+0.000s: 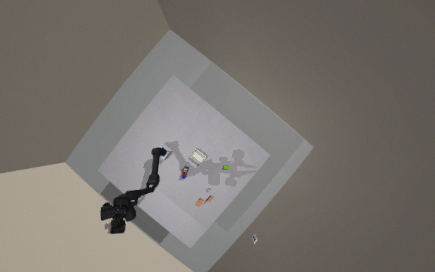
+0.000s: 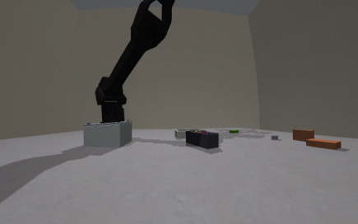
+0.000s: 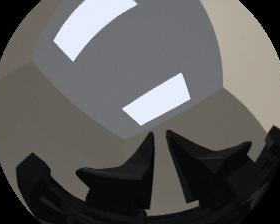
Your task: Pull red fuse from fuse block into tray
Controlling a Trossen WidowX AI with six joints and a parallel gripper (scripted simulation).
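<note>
My gripper tip is 77 cm above the red fuse, 9 cm to the right of it and 9 cm short of it. Also, from my gripper tip: pale tray 80 cm below, 31 cm to the left, 9 cm ahead.
</note>
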